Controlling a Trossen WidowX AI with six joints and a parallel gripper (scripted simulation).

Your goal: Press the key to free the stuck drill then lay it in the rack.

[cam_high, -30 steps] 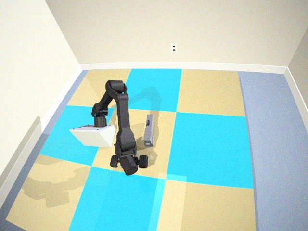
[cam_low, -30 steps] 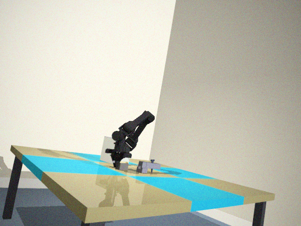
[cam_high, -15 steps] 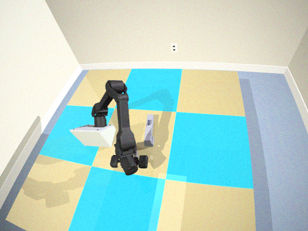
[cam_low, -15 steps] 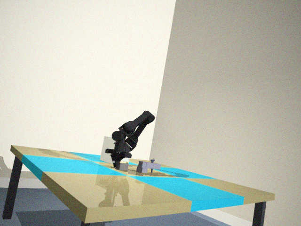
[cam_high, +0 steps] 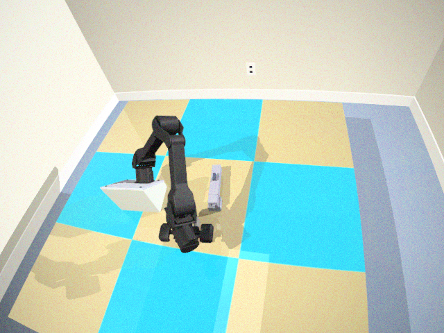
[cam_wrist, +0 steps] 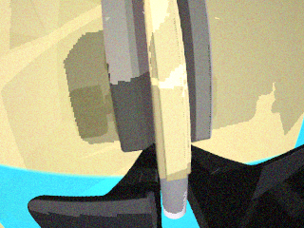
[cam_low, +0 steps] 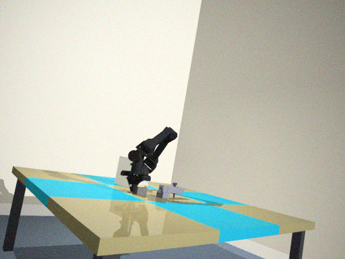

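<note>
Right now my gripper tip is 4 cm to the right of the drill and 3 cm below it. From my gripper tip the other things lie so: lavender grey block (22 cm to the left, 7 cm ahead, 3 cm above); grey rack (5 cm to the left, 1 cm above); dark blue key (24 cm to the left, 7 cm ahead, 4 cm above).
</note>
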